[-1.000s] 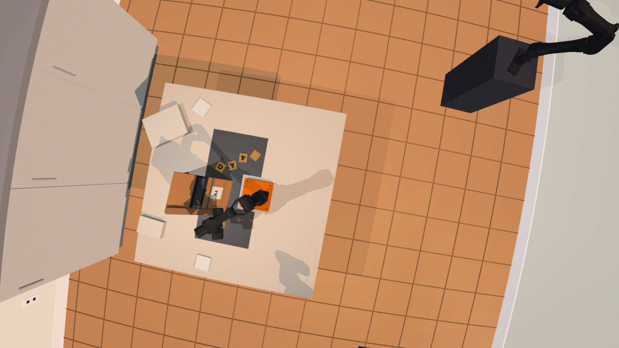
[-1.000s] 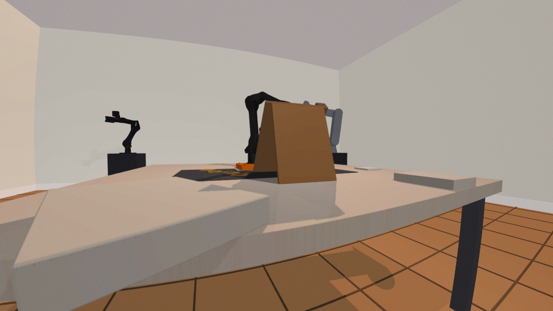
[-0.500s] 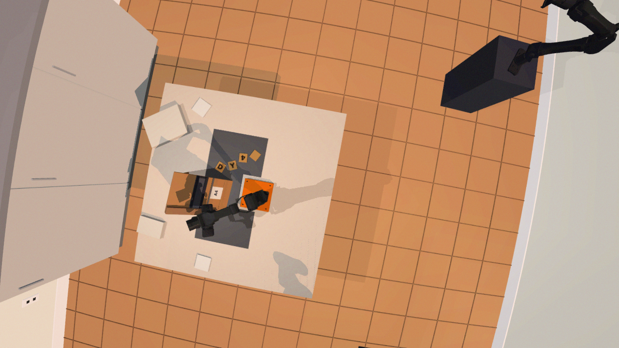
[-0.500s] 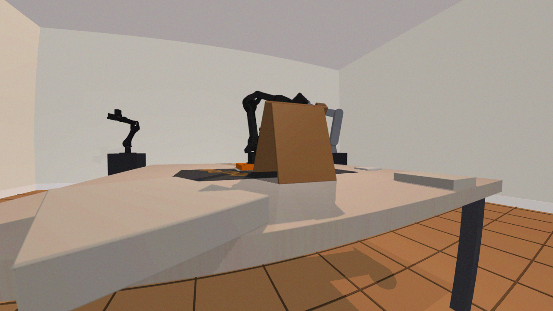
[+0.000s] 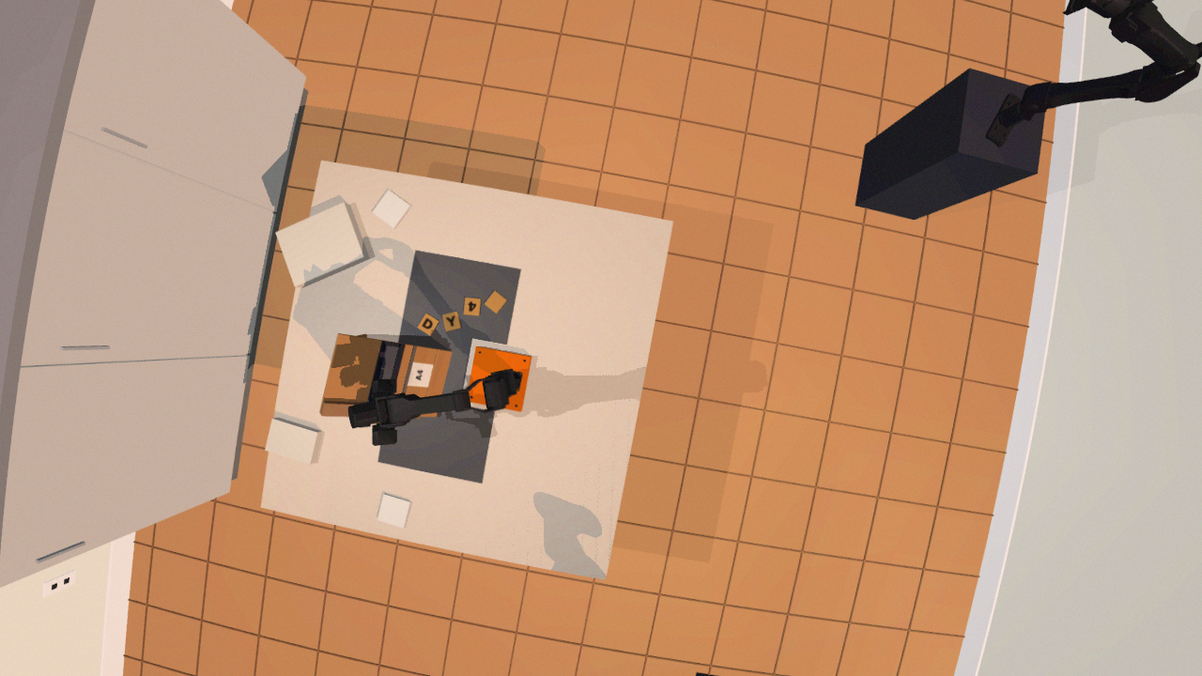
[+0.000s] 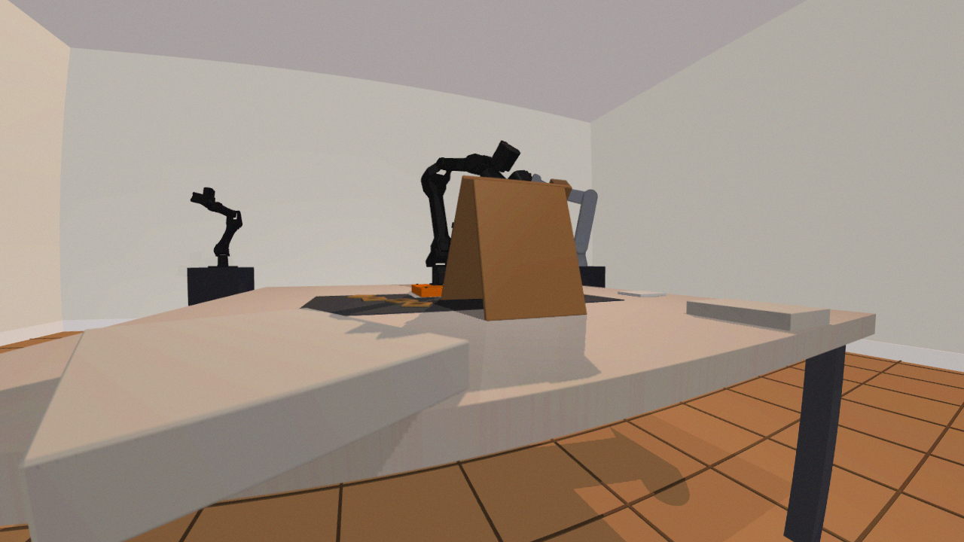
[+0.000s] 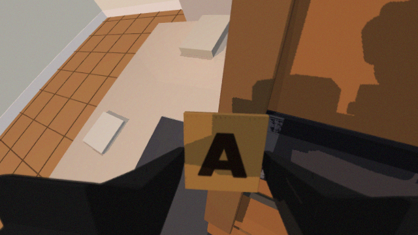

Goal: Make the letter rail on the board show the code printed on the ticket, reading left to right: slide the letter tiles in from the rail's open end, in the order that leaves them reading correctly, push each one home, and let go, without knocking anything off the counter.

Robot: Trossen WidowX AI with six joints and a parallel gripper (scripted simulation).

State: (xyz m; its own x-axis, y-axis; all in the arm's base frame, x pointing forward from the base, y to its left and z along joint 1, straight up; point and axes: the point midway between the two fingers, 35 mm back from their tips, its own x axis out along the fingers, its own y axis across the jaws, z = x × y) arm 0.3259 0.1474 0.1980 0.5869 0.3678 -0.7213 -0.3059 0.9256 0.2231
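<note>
The white ticket is 50 mm behind my gripper tip, 120 mm to the right of it and 120 mm below it. From my gripper tip the other things lie so: tile marked d (10 mm behind, 290 mm to the right, 190 mm below); tile marked y (90 mm behind, 320 mm to the right, 190 mm below); blank tile (230 mm behind, 410 mm to the right, 190 mm below).
</note>
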